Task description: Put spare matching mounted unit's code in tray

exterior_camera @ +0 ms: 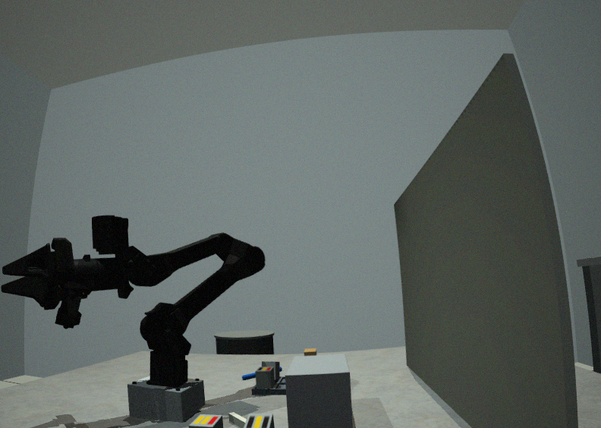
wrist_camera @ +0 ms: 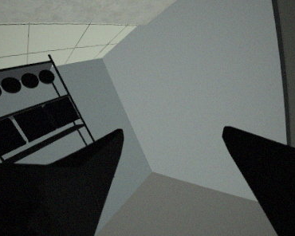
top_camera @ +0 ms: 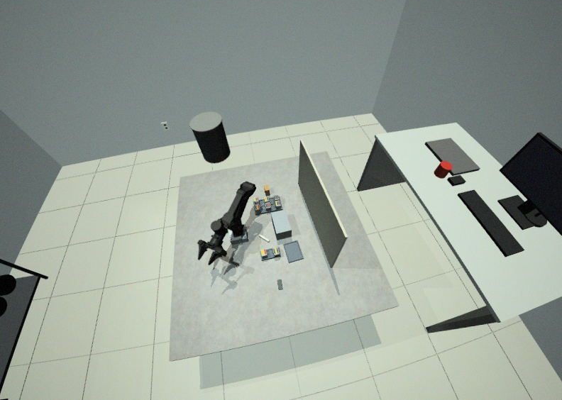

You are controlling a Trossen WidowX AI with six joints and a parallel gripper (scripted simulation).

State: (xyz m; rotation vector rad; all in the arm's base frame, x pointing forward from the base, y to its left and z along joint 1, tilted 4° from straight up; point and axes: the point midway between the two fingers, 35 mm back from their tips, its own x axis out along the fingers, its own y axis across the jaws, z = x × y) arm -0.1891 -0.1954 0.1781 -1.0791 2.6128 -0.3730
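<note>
Right now my gripper tip is 53 cm short of the grey spare block, 40 cm to the right of it and 21 cm above it. Also, from my gripper tip: mounted unit 49 cm ahead, 18 cm to the left, 20 cm below; then dark piece 36 cm ahead, 18 cm to the right, 25 cm below; then dark grey tray 51 cm ahead, 1 cm to the right, 25 cm below.
</note>
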